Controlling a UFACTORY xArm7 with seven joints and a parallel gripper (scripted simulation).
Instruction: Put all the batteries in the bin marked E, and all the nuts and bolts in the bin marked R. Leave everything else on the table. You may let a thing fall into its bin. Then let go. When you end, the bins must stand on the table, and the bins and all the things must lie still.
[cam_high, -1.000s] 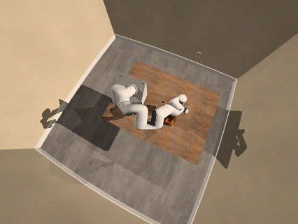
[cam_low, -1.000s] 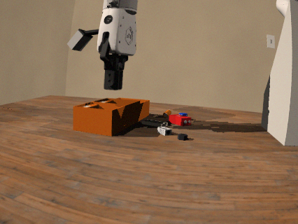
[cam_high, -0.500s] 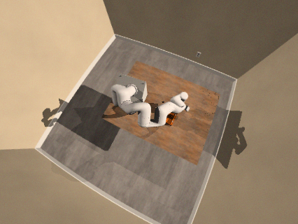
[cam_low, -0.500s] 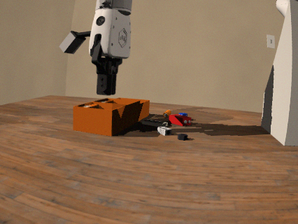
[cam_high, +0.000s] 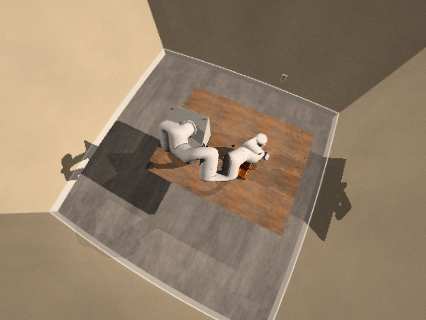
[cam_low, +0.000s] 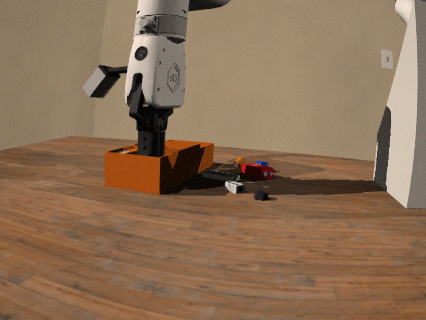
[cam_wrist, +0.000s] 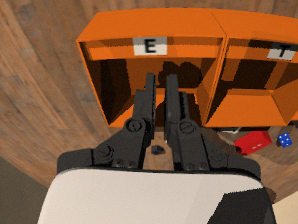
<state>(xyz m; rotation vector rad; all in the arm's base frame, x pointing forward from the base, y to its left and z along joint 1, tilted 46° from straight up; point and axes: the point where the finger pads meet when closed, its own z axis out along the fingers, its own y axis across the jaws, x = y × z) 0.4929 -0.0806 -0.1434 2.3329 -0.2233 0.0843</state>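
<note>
My gripper is now 15 cm past the small black piece, 3 cm to the right of it and 5 cm above it. Round my hand: orange bin (8 cm to the right, 3 cm below); then red block (15 cm behind, 11 cm to the right, 5 cm below); then pale grey block (12 cm behind, 5 cm below).
</note>
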